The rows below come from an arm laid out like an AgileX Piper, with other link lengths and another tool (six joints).
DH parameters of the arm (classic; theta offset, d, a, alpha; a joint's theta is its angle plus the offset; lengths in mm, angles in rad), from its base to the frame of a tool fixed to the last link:
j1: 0 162.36 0 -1.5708
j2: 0.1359 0 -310.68 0
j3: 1.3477 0 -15.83 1.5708
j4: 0 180.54 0 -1.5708
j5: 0 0 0 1.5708
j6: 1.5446 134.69 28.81 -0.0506
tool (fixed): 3.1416 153.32 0 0
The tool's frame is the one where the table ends.
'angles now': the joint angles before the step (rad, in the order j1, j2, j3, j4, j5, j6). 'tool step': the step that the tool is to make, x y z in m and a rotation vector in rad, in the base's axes. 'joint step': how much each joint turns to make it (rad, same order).
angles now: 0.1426 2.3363 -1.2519 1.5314 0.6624 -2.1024
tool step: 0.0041 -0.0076 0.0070 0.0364 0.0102 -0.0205
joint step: -0.0361 0.0001 0.0002 0.0025 0.0401 0.0060
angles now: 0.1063 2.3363 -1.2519 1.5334 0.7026 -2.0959
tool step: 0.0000 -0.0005 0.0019 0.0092 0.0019 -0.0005
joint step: -0.0059 -0.0001 -0.0001 -0.0003 0.0108 0.0011
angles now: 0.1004 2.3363 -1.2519 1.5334 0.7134 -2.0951
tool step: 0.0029 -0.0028 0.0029 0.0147 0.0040 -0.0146
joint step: -0.0121 0.0000 0.0000 0.0078 0.0113 0.0033
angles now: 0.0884 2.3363 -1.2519 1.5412 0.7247 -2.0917
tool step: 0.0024 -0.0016 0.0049 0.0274 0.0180 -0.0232
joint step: -0.0127 -0.0006 -0.0001 0.0068 0.0189 0.0237
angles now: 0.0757 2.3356 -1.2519 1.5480 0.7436 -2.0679
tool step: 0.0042 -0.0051 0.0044 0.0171 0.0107 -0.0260
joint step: -0.0166 -0.0041 0.0000 0.0032 0.0101 0.0197
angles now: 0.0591 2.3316 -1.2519 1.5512 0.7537 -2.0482
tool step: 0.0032 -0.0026 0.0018 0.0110 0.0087 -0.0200
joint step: -0.0078 -0.0001 -0.0002 0.0077 0.0030 0.0121
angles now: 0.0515 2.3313 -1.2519 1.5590 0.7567 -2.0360
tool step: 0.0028 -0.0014 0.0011 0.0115 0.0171 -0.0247
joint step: -0.0033 0.0000 -0.0001 0.0071 -0.0013 0.0242
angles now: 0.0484 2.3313 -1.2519 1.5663 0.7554 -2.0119
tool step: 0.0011 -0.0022 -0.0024 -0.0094 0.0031 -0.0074
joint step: 0.0000 0.0000 0.0003 -0.0024 -0.0117 0.0049
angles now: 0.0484 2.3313 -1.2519 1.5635 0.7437 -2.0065
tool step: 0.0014 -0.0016 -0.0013 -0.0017 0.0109 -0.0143
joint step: -0.0001 0.0000 -0.0004 -0.0013 -0.0086 0.0169
